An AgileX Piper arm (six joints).
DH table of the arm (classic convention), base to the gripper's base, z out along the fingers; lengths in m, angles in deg. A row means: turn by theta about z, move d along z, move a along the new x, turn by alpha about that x. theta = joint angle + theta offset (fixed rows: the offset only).
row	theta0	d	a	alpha
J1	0	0.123	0	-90
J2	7.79	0	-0.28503	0
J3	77.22	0	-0.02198	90
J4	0	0.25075	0	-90
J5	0	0	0	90
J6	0	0.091	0	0
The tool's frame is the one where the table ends.
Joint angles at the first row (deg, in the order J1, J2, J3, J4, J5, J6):
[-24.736, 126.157, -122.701, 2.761, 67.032, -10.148]
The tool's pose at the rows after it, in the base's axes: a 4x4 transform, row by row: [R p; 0 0 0 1], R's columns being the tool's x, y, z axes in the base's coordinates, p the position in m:
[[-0.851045, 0.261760, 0.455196, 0.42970], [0.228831, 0.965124, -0.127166, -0.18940], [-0.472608, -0.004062, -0.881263, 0.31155], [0, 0, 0, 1]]
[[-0.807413, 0.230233, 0.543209, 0.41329], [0.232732, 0.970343, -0.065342, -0.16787], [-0.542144, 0.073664, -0.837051, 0.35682], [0, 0, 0, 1]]
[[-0.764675, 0.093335, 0.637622, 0.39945], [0.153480, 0.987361, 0.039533, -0.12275], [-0.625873, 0.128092, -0.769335, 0.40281], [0, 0, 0, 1]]
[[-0.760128, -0.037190, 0.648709, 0.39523], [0.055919, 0.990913, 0.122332, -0.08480], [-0.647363, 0.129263, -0.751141, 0.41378], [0, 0, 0, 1]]
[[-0.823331, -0.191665, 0.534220, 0.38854], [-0.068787, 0.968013, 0.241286, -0.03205], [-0.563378, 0.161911, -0.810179, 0.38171], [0, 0, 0, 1]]
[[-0.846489, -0.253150, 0.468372, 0.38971], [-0.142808, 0.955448, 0.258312, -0.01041], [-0.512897, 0.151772, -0.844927, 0.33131], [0, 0, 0, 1]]
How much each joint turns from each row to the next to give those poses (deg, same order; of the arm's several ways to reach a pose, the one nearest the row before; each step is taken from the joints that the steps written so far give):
[0.129, -4.810, 0.438, 1.810, 1.027, 0.000]
[0.617, -5.685, -0.063, 5.308, 1.882, 0.000]
[3.683, -5.903, -0.126, 5.964, 1.216, -2.311]
[4.381, -2.961, 2.257, 2.361, -0.013, -2.933]
[6.898, -3.773, 11.966, 1.816, -0.937, -3.660]
[3.447, -0.784, 12.021, -0.136, -7.358, -3.941]

